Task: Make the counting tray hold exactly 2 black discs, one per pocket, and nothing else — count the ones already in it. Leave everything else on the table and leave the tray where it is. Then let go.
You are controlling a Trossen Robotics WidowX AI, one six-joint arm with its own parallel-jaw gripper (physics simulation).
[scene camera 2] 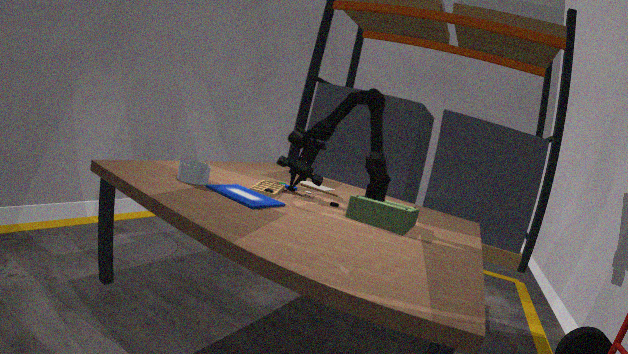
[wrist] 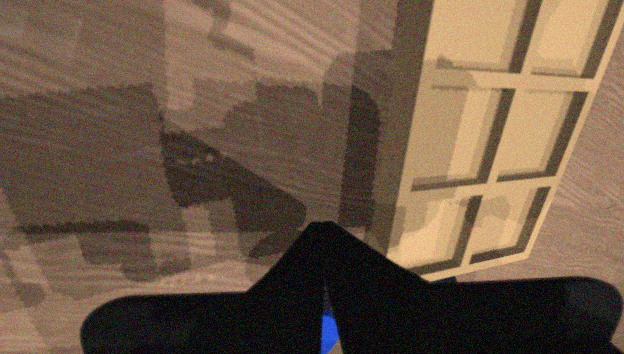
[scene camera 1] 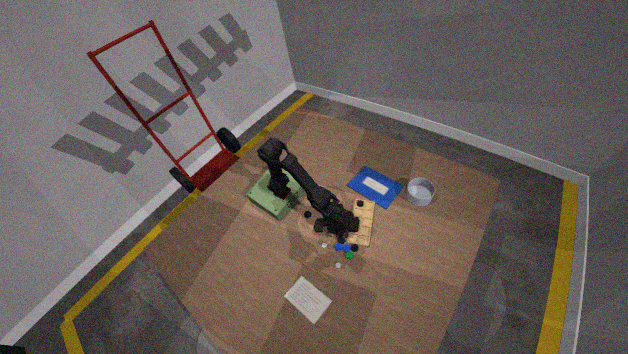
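The wooden counting tray lies flat. One black disc sits in its pocket at one end; the pockets showing in the wrist view hold no disc. My gripper is shut and empty, low beside the tray's long side. A black disc lies close by the fingertips, another black disc near the tray's end, and a third loose black disc nearer the arm's base. The arm hides part of the tray in scene camera 1.
Two blue discs and a green disc lie off the tray's end. White pieces lie nearby. A blue folder, a grey round bin and a paper sheet are also there.
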